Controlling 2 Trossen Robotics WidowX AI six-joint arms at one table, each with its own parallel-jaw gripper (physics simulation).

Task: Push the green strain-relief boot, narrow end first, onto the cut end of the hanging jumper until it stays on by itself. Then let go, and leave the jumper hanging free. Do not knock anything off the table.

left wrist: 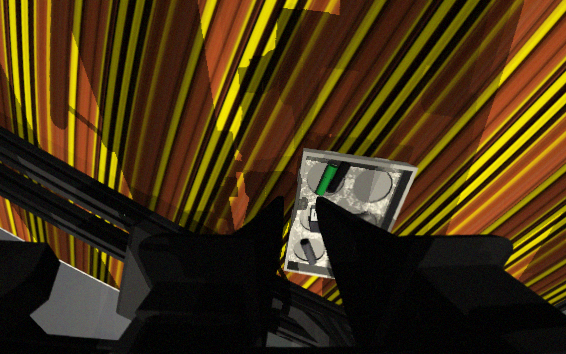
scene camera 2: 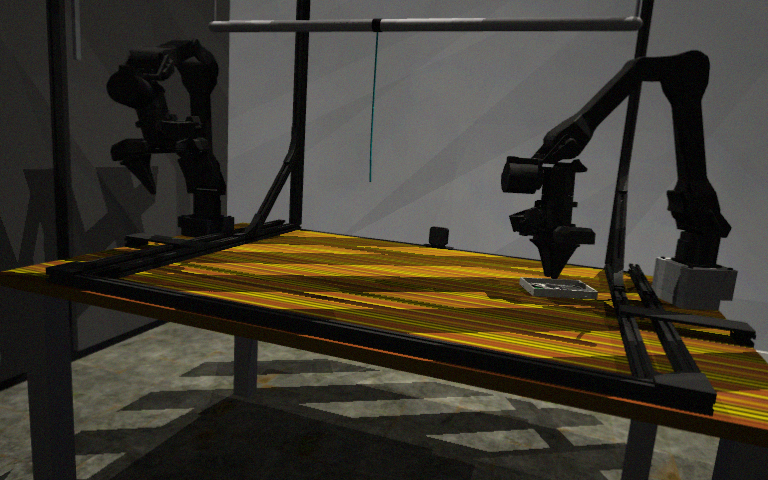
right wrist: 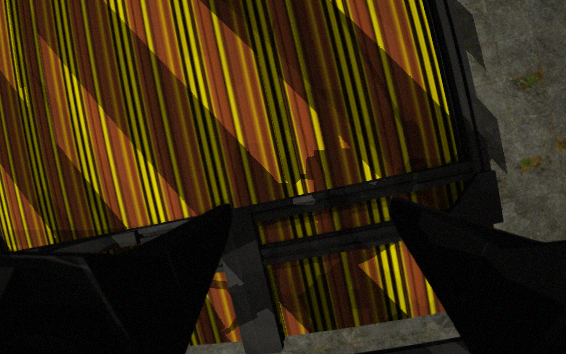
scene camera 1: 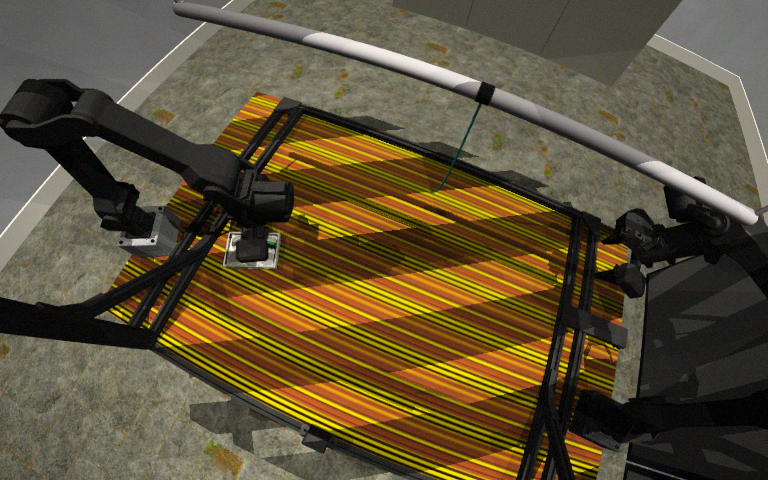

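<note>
The green boot lies on its side in a corner recess of the pale tray. Its narrow end cannot be told. My left gripper points down just above the tray, its fingers apart by a narrow gap with nothing between them. In the left wrist view, one fingertip shows just below the boot's lower end. The teal jumper hangs free from the overhead bar, its cut end bare. My right gripper is wide open and empty, far from the jumper.
A grey cylinder and a black-and-white piece lie in other tray recesses. The bar spans above the table, with a black clamp holding the jumper. Black frame rails run along the table's edges.
</note>
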